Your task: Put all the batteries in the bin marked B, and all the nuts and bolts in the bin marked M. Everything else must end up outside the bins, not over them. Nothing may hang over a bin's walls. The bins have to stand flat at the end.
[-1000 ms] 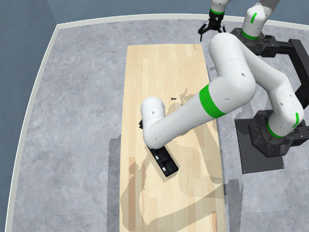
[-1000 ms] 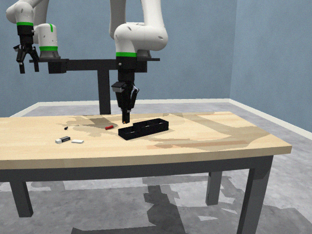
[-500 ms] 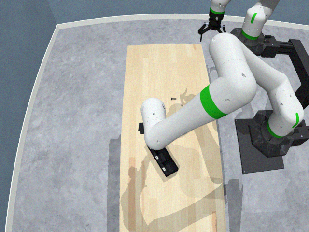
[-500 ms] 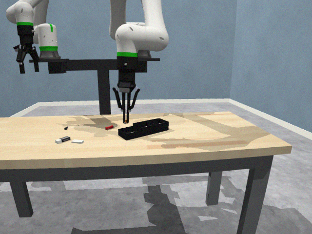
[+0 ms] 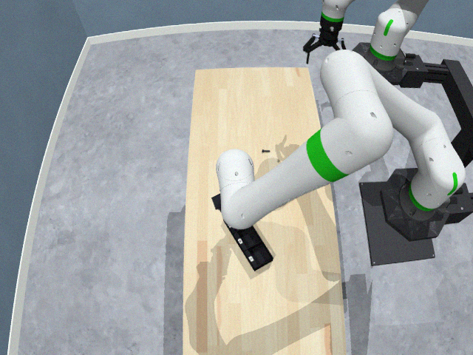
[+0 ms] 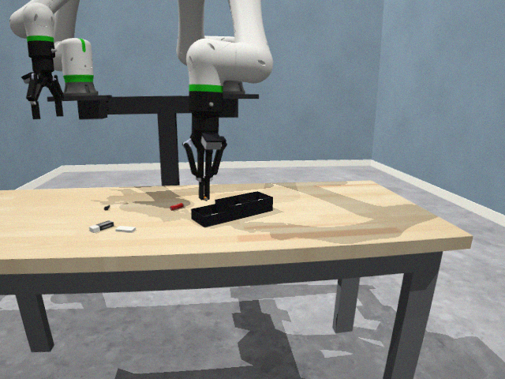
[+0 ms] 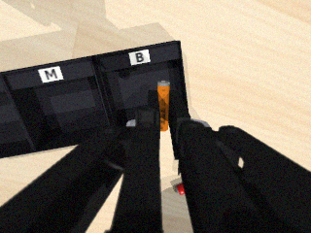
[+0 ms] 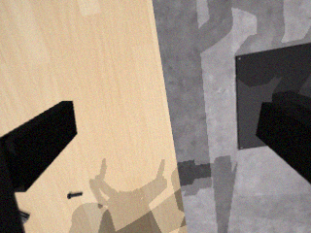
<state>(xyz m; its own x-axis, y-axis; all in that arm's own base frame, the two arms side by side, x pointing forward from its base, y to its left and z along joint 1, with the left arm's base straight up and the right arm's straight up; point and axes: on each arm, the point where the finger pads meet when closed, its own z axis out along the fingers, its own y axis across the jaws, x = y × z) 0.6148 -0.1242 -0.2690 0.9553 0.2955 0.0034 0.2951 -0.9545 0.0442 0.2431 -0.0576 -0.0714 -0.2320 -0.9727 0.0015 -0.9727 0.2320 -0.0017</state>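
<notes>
Now: left hand 110 mm past the red battery, 100 mm to the left of it and 90 mm above it. The rest, counted from my left hand: orange battery 30 mm below; then flat white block 220 mm to the right, 100 mm below, 70 mm ahead; then black three-part bin block 90 mm to the left, 80 mm below, 40 mm behind.
</notes>
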